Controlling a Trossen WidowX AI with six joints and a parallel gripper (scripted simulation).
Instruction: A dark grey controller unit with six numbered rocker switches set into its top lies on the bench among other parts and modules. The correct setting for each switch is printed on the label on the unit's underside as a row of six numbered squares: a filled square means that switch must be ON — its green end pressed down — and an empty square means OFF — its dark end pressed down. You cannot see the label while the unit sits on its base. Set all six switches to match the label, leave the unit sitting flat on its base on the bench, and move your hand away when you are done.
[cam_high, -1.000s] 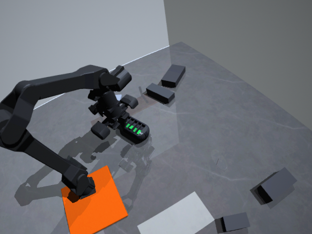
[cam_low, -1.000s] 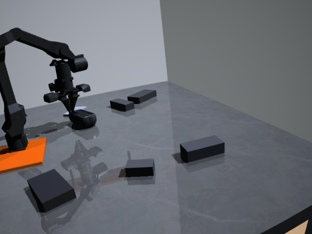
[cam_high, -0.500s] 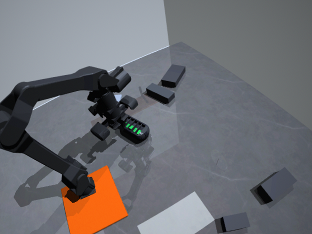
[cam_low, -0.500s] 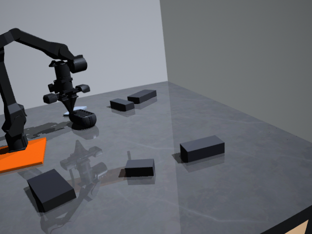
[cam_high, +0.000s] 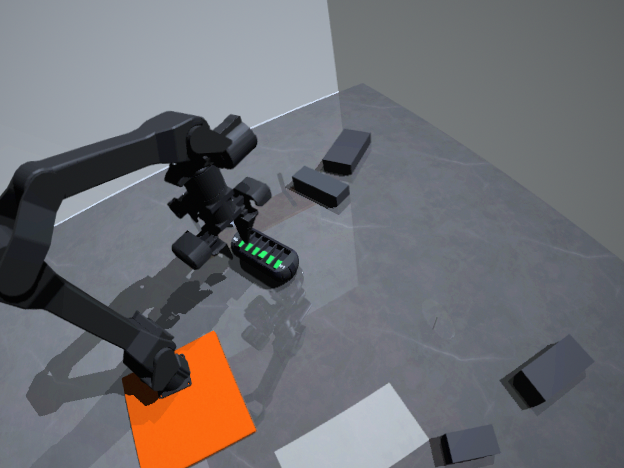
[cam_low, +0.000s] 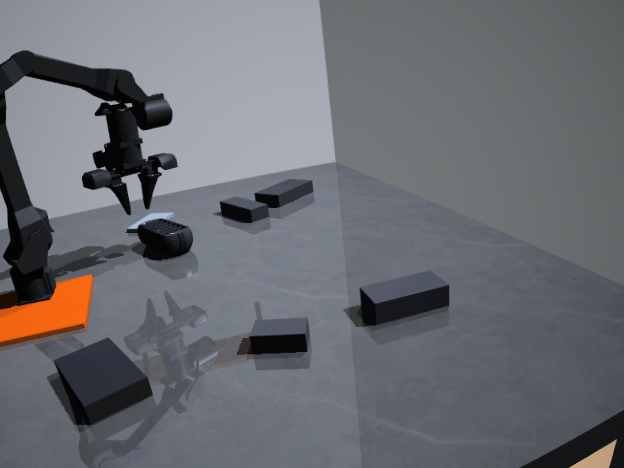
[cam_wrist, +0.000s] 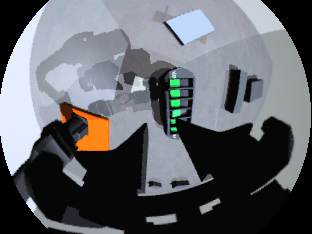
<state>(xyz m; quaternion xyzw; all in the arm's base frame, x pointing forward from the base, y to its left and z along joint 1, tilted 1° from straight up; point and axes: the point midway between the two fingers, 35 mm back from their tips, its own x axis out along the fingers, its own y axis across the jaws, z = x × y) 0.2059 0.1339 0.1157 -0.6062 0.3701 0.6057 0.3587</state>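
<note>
Right now the pale plate is 23 cm to the left of my gripper tip and 9 cm below it.
</note>
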